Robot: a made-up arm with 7 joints. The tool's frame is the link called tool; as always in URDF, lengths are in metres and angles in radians. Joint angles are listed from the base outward.
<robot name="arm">
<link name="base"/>
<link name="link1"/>
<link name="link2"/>
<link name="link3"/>
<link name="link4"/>
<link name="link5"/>
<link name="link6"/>
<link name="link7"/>
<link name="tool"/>
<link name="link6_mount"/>
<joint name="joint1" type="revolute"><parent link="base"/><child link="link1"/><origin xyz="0 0 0.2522"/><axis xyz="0 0 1"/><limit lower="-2.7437" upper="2.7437"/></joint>
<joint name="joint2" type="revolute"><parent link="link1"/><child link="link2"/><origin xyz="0 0 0"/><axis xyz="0 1 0"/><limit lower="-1.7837" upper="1.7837"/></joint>
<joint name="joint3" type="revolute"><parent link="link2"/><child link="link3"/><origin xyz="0 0 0.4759"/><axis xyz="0 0 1"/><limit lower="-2.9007" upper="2.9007"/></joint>
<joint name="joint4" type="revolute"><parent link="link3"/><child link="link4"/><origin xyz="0.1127 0 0"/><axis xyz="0 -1 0"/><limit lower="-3.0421" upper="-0.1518"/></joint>
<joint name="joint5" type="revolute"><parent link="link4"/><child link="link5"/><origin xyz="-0.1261 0 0.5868"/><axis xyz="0 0 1"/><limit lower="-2.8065" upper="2.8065"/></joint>
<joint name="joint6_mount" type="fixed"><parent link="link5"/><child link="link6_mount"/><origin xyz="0 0 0"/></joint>
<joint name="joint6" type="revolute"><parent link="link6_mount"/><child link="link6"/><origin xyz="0 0 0"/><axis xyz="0 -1 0"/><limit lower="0.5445" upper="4.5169"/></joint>
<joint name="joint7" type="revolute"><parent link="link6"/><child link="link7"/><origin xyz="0.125 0 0"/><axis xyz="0 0 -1"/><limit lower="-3.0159" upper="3.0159"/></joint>
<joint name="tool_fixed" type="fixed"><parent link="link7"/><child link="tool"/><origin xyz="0 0 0" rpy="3.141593 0 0"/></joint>
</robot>
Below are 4 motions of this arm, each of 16 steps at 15 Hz.
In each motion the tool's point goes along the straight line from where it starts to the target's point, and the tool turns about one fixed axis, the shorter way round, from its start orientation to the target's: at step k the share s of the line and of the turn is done. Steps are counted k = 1, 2, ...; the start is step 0. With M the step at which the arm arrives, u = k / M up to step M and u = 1 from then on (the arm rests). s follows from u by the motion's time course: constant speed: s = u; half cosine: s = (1 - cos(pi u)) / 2; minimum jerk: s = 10 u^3 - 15 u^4 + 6 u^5.
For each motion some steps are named. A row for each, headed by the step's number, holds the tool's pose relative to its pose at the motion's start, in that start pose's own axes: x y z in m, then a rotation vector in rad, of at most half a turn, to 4 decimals.
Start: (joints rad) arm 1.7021 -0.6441 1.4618 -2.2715 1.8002 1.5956 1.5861
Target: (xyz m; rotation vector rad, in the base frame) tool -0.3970 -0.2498 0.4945 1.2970 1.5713 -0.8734
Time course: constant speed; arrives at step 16
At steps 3, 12, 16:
3: 0.0130 0.0691 0.0071 -0.0703 0.0011 -0.1266
12: 0.0521 0.2766 0.0284 -0.2814 0.0044 -0.5063
16: 0.0695 0.3688 0.0379 -0.3751 0.0058 -0.6750

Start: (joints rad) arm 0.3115 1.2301 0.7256 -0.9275 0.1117 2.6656 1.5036
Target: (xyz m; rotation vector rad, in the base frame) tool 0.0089 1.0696 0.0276 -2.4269 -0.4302 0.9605
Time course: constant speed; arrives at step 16
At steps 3, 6, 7, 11, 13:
3: -0.0962 0.1664 0.0591 -0.1604 -0.1218 -0.1927
6: -0.1925 0.3328 0.1182 -0.3209 -0.2436 -0.3854
7: -0.2246 0.3883 0.1379 -0.3744 -0.2842 -0.4497
11: -0.3529 0.6102 0.2166 -0.5883 -0.4466 -0.7066
13: -0.4170 0.7212 0.2560 -0.6952 -0.5278 -0.8351

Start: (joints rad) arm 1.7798 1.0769 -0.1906 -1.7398 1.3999 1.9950 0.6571
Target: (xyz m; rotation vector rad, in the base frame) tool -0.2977 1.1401 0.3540 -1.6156 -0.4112 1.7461
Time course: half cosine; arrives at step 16
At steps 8, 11, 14, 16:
8: -0.3536 -0.0727 -0.0507 0.2741 -0.3531 -0.4379
11: -0.5501 -0.1131 -0.0788 0.4264 -0.5493 -0.6812
14: -0.6803 -0.1399 -0.0975 0.5274 -0.6794 -0.8424
16: -0.7072 -0.1454 -0.1014 0.5482 -0.7062 -0.8758

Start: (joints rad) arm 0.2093 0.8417 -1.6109 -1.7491 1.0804 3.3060 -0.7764
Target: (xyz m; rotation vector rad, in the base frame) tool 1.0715 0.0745 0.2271 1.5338 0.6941 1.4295
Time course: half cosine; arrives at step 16
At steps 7, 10, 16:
7: -0.0265 -0.3059 -0.2884 0.3666 0.3891 -0.1479
10: -0.0456 -0.5254 -0.4954 0.6298 0.6684 -0.2541
16: -0.0660 -0.7600 -0.7165 0.9110 0.9668 -0.3676

